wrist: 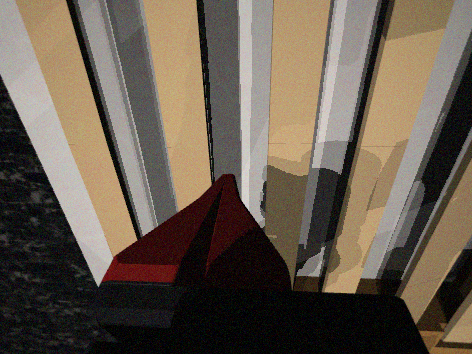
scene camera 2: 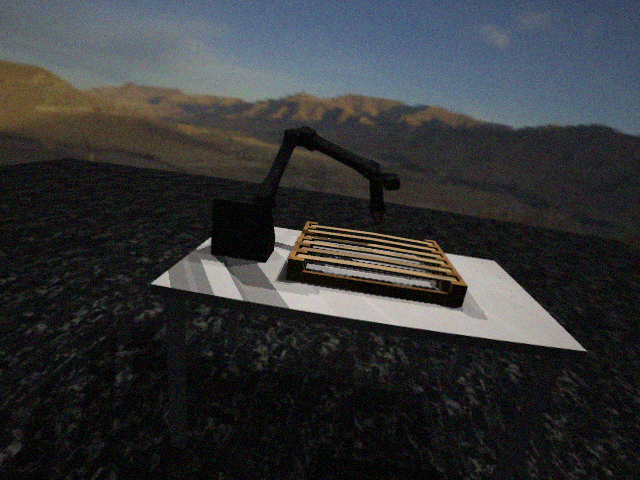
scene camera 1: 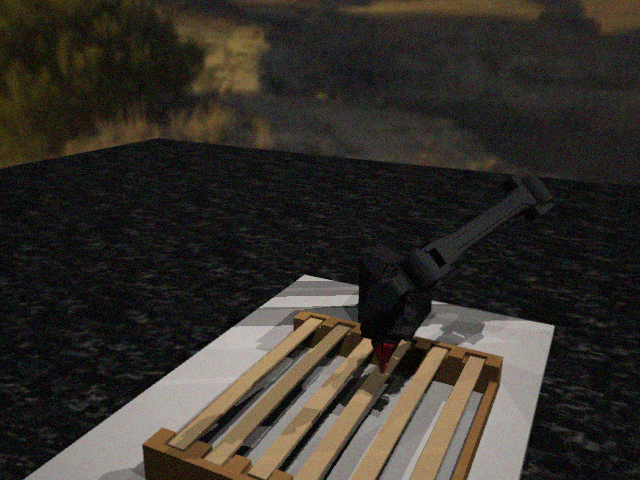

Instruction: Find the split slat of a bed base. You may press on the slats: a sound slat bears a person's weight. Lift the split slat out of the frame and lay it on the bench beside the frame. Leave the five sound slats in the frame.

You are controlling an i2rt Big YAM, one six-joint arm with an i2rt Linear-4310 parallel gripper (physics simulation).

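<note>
The bed-base frame (scene camera 1: 165, 457) (scene camera 2: 382, 291) is brown wood and lies on the white bench (scene camera 1: 206, 366) (scene camera 2: 361, 311) (wrist: 42, 125). Six pale slats span it side by side; among them are a left one (scene camera 1: 248, 384), a middle one (scene camera 1: 356, 405) and a right one (scene camera 1: 454, 405). All six look in place. Thin lines cross several slats in the wrist view, such as this slat (wrist: 175, 100) and its neighbour (wrist: 300, 75); which slat is split cannot be told. My gripper (scene camera 1: 383, 369) (scene camera 2: 378, 221) (wrist: 229, 182) is shut and empty, red fingertips down, raised above the slats.
The arm's dark base (scene camera 2: 242, 229) stands on the bench's left part in the second scene view. The arm's link (scene camera 1: 475, 232) reaches over from the right in the first scene view. The bench extends beyond the frame on its sides, and its edges drop to dark ground.
</note>
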